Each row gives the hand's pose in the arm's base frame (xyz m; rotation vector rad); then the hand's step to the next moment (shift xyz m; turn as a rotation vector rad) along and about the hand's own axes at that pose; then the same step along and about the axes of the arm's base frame.
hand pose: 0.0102 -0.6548 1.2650 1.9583 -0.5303 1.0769
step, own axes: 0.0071 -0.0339 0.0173 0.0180 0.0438 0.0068
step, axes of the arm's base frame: 0.0354 0.0055 -0.0147 -0.0165 -0.0303 0.0331
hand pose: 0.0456 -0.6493 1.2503 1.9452 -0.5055 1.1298
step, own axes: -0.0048 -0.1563 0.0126 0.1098 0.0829 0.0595
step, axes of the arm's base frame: 0.1093 0.0818 -0.0773 0.0326 -0.0909 0.1147
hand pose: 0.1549 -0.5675 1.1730 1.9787 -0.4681 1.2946
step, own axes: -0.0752 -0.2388 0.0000 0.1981 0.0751 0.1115
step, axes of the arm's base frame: 0.1196 0.1560 -0.1550 0.1089 -0.1164 0.1786
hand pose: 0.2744 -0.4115 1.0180 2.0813 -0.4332 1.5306
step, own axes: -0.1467 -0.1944 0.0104 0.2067 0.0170 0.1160
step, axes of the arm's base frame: 0.0668 0.1458 -0.1836 0.1463 -0.0712 0.1732
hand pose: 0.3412 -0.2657 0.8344 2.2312 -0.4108 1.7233
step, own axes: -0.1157 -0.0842 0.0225 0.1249 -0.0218 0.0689
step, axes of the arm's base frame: 0.0251 0.0737 -0.1222 0.1000 -0.0132 0.1032
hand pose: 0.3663 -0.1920 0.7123 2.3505 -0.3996 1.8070
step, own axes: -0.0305 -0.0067 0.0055 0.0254 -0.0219 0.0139
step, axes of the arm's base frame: -0.0002 0.0085 -0.0306 0.0255 0.0140 0.0218
